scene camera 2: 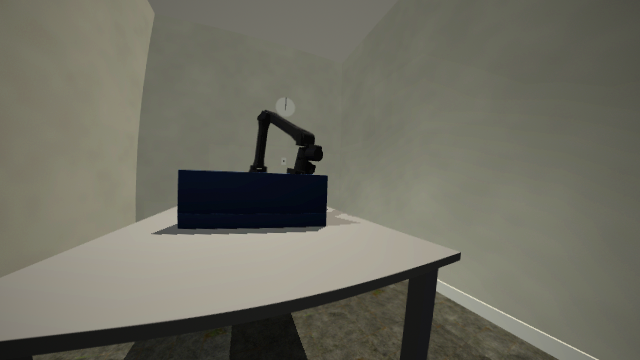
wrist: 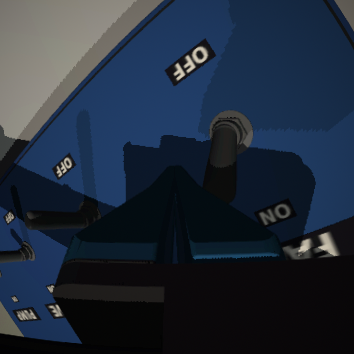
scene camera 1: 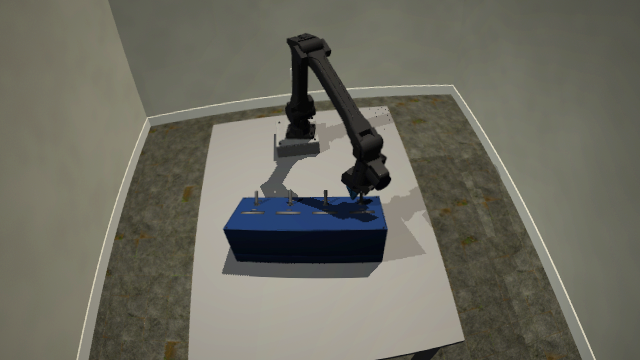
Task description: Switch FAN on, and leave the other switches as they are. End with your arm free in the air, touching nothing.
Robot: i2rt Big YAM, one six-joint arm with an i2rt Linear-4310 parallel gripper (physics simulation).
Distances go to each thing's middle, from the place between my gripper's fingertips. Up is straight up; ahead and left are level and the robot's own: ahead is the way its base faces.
The blue switch box (scene camera 1: pixel 308 230) lies 9 cm ahead of my hand, 15 cm to the right of it and 3 cm below it.
